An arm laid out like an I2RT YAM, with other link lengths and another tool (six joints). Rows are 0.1 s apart.
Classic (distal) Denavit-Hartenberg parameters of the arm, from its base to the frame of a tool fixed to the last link. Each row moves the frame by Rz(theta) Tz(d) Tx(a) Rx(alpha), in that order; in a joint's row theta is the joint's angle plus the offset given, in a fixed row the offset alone. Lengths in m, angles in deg.
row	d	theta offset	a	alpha
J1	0.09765	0	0.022	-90
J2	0	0	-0.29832	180
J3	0	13.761	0.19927	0
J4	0.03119	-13.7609	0.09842	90
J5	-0.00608	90	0	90
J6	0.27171	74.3	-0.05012	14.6
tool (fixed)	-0.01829	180	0	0
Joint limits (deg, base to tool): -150..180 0..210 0..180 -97..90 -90..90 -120..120
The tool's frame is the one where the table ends.
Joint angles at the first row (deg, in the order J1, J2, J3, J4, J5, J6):
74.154 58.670 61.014 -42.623 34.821 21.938
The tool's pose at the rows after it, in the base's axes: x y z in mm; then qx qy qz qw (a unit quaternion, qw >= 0):
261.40, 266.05, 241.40, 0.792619, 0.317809, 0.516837, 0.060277
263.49, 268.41, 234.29, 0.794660, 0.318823, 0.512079, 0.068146
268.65, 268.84, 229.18, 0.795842, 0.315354, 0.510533, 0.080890
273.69, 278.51, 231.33, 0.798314, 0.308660, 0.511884, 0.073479
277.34, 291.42, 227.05, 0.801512, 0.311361, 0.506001, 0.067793
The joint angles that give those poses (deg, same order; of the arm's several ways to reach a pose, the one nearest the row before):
74.048 59.542 60.419 -43.138 35.046 22.576
74.122 60.823 60.041 -42.723 35.448 23.044
74.014 62.238 59.753 -42.133 36.555 23.427
73.180 63.925 59.973 -39.626 35.763 23.407
72.240 66.444 60.444 -37.520 34.117 23.115

